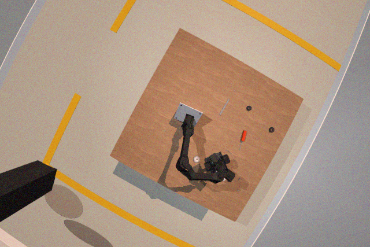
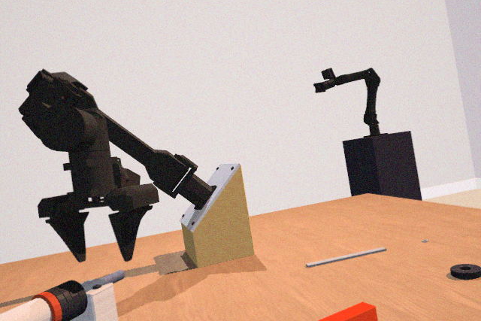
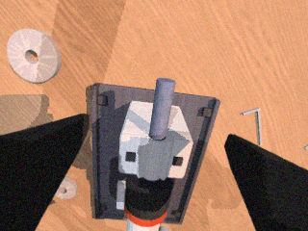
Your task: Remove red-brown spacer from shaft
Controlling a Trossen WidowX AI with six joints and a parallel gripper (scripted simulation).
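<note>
The blue-grey shaft lies 5 cm to the right of my gripper tip, 5 cm ahead of it and 3 cm below it. The rest, counted from my gripper tip: black collar: 7 cm to the right, 7 cm ahead, 3 cm below; then orange-red ring: 8 cm to the right, 7 cm ahead, 3 cm below; then black spacer: 6 cm to the right, 6 cm ahead, 3 cm below.
</note>
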